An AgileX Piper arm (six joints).
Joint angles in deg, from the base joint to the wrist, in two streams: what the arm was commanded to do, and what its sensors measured. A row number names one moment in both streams.
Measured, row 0:
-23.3 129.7 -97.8 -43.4 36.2 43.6
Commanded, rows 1 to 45:
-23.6 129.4 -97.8 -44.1 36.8 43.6
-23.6 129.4 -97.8 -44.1 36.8 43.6
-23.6 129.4 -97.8 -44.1 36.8 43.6
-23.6 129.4 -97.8 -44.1 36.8 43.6
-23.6 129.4 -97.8 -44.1 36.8 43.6
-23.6 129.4 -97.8 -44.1 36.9 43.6
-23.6 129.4 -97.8 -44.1 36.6 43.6
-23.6 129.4 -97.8 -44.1 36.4 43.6
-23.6 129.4 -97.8 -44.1 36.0 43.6
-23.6 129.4 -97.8 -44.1 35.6 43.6
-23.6 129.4 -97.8 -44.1 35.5 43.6
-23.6 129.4 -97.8 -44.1 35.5 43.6
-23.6 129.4 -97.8 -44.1 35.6 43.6
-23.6 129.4 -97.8 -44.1 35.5 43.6
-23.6 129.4 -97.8 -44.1 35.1 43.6
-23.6 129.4 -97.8 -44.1 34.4 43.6
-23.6 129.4 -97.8 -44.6 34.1 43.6
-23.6 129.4 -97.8 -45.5 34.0 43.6
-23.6 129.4 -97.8 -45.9 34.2 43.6
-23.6 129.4 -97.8 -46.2 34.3 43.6
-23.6 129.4 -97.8 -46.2 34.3 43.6
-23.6 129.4 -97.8 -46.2 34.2 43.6
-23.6 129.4 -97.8 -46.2 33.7 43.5
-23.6 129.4 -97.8 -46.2 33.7 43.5
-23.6 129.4 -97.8 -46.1 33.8 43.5
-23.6 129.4 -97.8 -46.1 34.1 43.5
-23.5 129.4 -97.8 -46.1 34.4 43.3
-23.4 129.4 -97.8 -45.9 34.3 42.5
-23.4 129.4 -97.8 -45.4 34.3 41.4
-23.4 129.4 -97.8 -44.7 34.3 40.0
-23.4 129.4 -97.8 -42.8 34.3 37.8
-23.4 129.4 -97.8 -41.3 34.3 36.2
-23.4 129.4 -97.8 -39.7 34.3 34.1
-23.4 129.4 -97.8 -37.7 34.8 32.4
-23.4 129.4 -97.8 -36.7 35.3 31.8
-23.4 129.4 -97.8 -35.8 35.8 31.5
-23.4 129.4 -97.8 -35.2 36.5 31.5
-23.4 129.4 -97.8 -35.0 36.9 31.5
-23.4 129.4 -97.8 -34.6 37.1 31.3
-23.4 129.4 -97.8 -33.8 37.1 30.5
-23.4 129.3 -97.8 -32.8 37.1 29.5
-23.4 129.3 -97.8 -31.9 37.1 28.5
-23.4 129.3 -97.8 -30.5 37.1 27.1
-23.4 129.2 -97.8 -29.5 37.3 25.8
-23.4 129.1 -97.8 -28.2 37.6 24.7
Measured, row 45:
-23.3 129.4 -97.8 -33.8 35.1 29.0
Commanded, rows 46 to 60:
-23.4 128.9 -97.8 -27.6 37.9 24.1
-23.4 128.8 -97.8 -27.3 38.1 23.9
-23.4 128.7 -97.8 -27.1 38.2 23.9
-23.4 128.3 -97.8 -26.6 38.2 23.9
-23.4 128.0 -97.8 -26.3 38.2 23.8
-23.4 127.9 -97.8 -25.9 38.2 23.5
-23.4 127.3 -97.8 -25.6 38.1 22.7
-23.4 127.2 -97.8 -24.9 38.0 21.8
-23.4 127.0 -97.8 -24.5 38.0 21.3
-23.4 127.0 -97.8 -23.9 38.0 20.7
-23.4 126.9 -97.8 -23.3 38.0 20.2
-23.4 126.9 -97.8 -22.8 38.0 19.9
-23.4 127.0 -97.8 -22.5 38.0 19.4
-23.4 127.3 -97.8 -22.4 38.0 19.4
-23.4 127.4 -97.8 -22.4 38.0 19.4
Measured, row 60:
-23.3 127.8 -97.9 -23.7 36.8 20.6
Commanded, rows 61 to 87:
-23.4 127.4 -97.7 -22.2 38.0 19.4
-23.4 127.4 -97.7 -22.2 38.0 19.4
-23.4 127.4 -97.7 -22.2 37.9 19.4
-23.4 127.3 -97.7 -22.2 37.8 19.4
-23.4 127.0 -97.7 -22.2 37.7 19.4
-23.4 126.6 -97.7 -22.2 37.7 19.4
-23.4 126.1 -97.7 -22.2 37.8 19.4
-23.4 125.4 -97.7 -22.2 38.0 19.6
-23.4 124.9 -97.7 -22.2 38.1 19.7
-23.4 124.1 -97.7 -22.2 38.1 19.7
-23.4 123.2 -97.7 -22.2 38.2 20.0
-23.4 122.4 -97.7 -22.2 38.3 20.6
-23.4 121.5 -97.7 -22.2 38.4 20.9
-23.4 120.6 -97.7 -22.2 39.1 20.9
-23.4 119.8 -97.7 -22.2 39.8 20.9
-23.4 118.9 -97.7 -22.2 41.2 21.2
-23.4 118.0 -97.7 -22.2 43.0 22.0
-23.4 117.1 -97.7 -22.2 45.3 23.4
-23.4 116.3 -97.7 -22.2 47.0 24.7
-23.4 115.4 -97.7 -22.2 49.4 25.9
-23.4 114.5 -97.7 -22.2 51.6 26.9
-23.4 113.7 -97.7 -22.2 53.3 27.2
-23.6 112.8 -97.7 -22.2 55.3 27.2
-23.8 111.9 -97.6 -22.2 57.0 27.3
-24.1 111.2 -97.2 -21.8 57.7 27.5
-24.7 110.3 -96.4 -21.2 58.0 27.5
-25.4 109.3 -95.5 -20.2 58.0 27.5
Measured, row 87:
-23.5 112.9 -97.7 -21.8 54.1 26.7
